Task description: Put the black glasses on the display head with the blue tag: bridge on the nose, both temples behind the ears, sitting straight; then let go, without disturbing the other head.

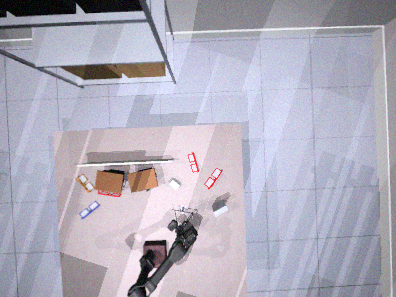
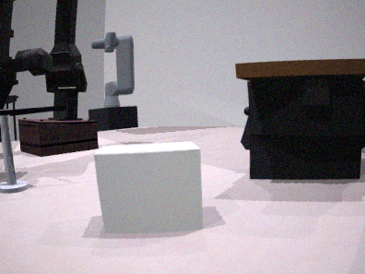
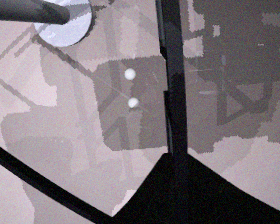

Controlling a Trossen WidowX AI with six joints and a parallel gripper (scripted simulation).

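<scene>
The thin post lies 100 mm ahead of my gripper tip and 30 mm below it. From my gripper tip the other things lie so: display head: 300 mm ahead, 230 mm to the left; then grey box: 250 mm to the right, 110 mm ahead; then white box: 270 mm ahead, 50 mm to the left, 30 mm below.
</scene>
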